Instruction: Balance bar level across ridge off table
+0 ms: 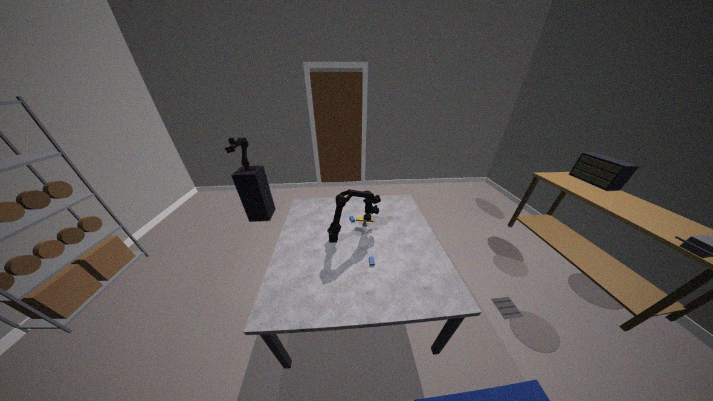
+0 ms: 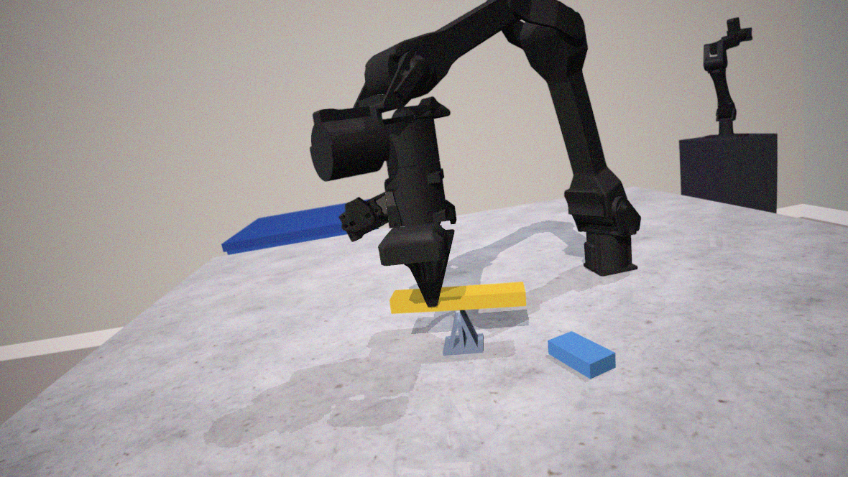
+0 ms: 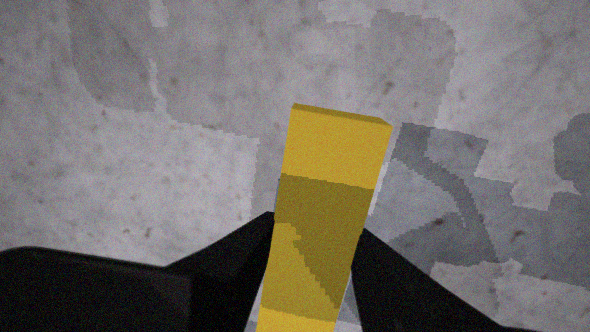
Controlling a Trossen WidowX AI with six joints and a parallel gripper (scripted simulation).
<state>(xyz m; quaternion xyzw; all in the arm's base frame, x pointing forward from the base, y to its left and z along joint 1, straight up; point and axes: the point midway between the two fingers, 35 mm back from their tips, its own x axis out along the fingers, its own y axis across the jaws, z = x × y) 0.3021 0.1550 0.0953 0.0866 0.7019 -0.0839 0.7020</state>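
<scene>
My gripper tip is now 3 cm past the yellow bar and 1 cm to the right of it. Round my gripper tip: grey triangular ridge (3 cm behind, 1 cm to the left, 3 cm below); then blue block (13 cm behind, 9 cm to the left, 5 cm below).
</scene>
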